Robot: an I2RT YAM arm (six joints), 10 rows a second.
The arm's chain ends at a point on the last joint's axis. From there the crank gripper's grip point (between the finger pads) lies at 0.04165 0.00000 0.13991 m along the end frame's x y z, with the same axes.
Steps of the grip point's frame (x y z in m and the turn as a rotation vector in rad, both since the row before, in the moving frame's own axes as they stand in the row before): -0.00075, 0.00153, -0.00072, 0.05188, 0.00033, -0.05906; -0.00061, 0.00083, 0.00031, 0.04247, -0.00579, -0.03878; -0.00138, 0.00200, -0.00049, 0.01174, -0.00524, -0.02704; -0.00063, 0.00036, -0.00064, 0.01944, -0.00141, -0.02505; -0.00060, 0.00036, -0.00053, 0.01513, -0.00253, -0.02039; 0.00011, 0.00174, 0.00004, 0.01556, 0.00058, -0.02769; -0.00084, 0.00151, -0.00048, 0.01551, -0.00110, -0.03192; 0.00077, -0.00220, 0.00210, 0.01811, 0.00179, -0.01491; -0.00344, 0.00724, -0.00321, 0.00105, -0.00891, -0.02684; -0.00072, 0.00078, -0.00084, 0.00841, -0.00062, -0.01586; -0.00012, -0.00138, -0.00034, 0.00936, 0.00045, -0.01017; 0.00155, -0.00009, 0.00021, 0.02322, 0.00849, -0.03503
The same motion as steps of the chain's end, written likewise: -0.00051, 0.01124, -0.00045, 0.05188, 0.00033, -0.05906; 0.00035, 0.00837, 0.00023, 0.04247, -0.00579, -0.03878; -0.00061, 0.00476, -0.00069, 0.01174, -0.00524, -0.02704; -0.00039, 0.00412, -0.00066, 0.01944, -0.00141, -0.02505; -0.00022, 0.00332, -0.00061, 0.01513, -0.00253, -0.02039; 0.00007, 0.00507, 0.00009, 0.01556, 0.00058, -0.02769; -0.00063, 0.00501, -0.00050, 0.01551, -0.00110, -0.03192; 0.00054, 0.00096, 0.00220, 0.01811, 0.00179, -0.01491; -0.00217, 0.00849, -0.00357, 0.00105, -0.00891, -0.02684; -0.00062, 0.00262, -0.00086, 0.00841, -0.00062, -0.01586; -0.00017, 0.00035, -0.00031, 0.00936, 0.00045, -0.01017; 0.00045, 0.00463, 0.00062, 0.02322, 0.00849, -0.03503
